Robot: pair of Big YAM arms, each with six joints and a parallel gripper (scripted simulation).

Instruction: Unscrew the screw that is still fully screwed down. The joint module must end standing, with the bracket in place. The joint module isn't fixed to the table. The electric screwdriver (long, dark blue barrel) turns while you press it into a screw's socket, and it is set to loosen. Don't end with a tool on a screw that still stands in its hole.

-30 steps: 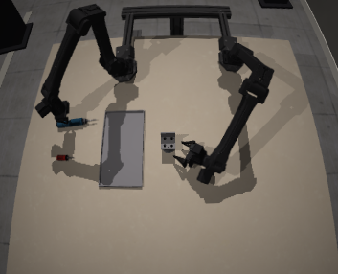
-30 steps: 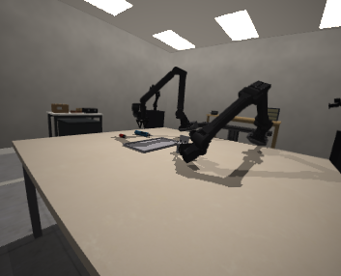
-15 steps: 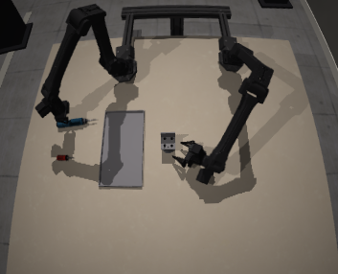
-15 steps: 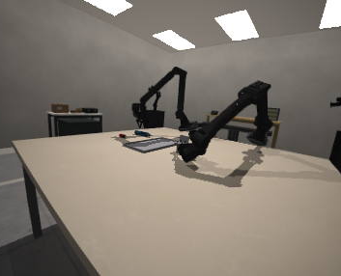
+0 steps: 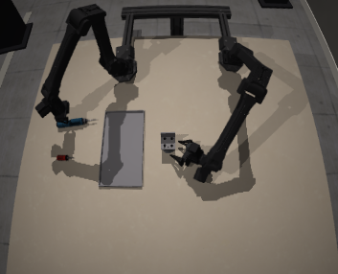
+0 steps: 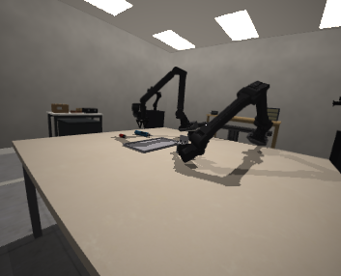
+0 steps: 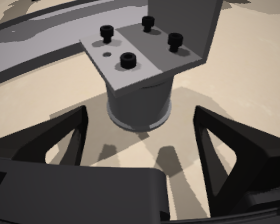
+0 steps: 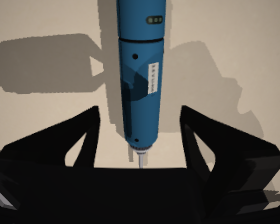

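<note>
The joint module is 30 mm to the right of my left hand and 20 mm behind it. Round my left hand: grey bracket (40 mm above, 30 mm to the right, 20 mm behind); flat grey tray (270 mm to the right, 50 mm behind, 30 mm below); red-handled tool (590 mm to the right, 20 mm below, 20 mm behind).
</note>
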